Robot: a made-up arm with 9 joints.
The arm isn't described. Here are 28 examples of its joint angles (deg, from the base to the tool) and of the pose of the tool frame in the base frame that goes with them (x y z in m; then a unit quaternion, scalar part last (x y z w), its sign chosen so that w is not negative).
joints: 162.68 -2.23 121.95 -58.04 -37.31 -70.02 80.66 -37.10 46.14
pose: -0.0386 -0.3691 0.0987 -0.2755 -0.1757 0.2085 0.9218
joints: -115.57 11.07 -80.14 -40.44 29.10 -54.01 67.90 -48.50 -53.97
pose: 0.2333 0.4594 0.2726 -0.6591 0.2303 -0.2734 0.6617
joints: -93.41 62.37 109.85 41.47 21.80 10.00 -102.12 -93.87 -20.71
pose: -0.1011 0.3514 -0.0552 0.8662 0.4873 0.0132 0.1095
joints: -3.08 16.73 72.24 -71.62 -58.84 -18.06 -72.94 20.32 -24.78
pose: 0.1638 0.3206 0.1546 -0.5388 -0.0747 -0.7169 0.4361
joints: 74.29 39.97 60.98 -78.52 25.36 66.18 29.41 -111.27 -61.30
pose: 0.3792 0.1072 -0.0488 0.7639 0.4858 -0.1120 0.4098
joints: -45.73 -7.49 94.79 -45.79 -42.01 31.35 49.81 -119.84 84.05
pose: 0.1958 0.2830 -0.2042 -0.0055 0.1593 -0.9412 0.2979
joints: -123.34 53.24 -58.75 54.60 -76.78 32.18 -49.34 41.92 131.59
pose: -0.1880 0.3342 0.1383 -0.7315 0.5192 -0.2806 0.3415
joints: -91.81 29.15 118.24 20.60 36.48 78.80 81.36 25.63 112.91
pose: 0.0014 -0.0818 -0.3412 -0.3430 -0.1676 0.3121 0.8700
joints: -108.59 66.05 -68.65 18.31 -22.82 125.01 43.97 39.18 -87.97
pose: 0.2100 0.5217 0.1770 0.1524 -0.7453 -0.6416 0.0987
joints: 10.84 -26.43 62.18 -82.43 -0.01 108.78 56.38 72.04 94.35
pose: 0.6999 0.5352 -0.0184 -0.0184 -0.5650 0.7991 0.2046
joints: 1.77 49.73 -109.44 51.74 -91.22 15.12 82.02 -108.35 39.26
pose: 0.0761 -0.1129 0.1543 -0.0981 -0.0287 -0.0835 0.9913
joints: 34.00 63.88 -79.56 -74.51 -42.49 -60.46 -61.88 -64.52 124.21
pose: 0.0239 -0.3527 0.2289 -0.8487 0.0679 0.1611 0.4991
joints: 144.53 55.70 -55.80 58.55 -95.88 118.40 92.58 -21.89 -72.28
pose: 0.4296 0.0537 0.0477 -0.4575 0.7516 -0.0756 0.4690
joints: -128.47 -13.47 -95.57 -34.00 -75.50 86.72 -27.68 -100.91 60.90
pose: 0.0352 -0.4823 -0.1560 -0.2582 0.4643 0.1113 0.8398
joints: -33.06 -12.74 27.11 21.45 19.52 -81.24 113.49 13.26 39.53
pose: 0.0584 0.7530 0.3218 0.7371 0.2476 -0.4413 0.4479
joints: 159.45 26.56 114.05 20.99 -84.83 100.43 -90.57 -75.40 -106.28
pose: -0.3219 0.2344 0.7127 0.6948 -0.4879 -0.5242 0.0660
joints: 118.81 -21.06 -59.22 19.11 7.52 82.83 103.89 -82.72 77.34
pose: -0.1726 0.6163 0.4095 0.4187 0.5800 -0.4391 0.5437
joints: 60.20 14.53 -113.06 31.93 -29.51 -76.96 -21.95 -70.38 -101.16
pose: -0.0325 0.0649 0.6360 0.5305 0.0090 -0.2051 0.8224
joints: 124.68 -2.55 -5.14 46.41 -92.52 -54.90 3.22 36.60 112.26
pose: 0.0630 -0.4106 -0.0141 -0.8138 -0.0496 0.0992 0.5704
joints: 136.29 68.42 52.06 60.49 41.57 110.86 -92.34 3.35 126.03
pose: -0.2091 0.5075 0.1341 0.5757 -0.0606 0.0341 0.8147
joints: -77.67 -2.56 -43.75 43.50 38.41 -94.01 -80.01 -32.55 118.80
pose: 0.7376 0.3137 0.7246 0.3543 -0.9001 -0.2283 0.1105
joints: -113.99 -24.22 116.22 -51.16 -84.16 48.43 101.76 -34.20 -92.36
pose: 0.1899 -0.0913 0.0466 0.0185 -0.9975 0.0601 0.0323
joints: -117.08 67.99 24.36 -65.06 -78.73 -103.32 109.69 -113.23 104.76
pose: -0.6872 0.5342 0.2937 0.8372 0.2260 0.3915 0.3078
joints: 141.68 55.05 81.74 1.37 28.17 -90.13 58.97 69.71 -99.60
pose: 0.1356 -0.1557 0.3488 0.3459 0.4802 -0.7259 0.3504
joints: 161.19 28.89 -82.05 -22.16 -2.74 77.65 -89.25 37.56 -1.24
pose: -0.0305 0.6459 -0.1519 0.1635 0.0171 -0.8150 0.5556
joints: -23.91 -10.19 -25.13 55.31 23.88 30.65 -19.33 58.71 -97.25
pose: 0.4756 0.1589 0.0618 0.6124 0.5573 0.3761 0.4158
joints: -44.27 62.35 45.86 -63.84 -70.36 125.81 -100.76 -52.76 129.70
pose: -0.2320 0.0175 -0.6932 -0.0100 -0.1310 0.0847 0.9877
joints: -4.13 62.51 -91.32 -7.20 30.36 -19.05 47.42 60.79 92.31
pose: 0.3792 0.4273 0.7614 0.6684 -0.6743 -0.2258 0.2181
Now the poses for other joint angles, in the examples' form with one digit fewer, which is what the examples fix.
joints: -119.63 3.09 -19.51 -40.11 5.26 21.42 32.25 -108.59 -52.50
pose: 0.342 0.207 0.046 -0.273 0.697 0.070 0.660
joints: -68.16 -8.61 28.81 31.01 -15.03 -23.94 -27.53 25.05 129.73
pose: 0.645 0.404 -0.075 -0.127 -0.854 0.190 0.467
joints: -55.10 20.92 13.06 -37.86 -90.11 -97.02 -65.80 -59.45 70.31
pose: -0.446 -0.129 0.390 -0.460 0.544 -0.224 0.665
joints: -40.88 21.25 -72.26 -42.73 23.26 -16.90 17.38 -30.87 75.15
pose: 0.137 0.568 0.522 0.882 -0.457 0.101 0.054
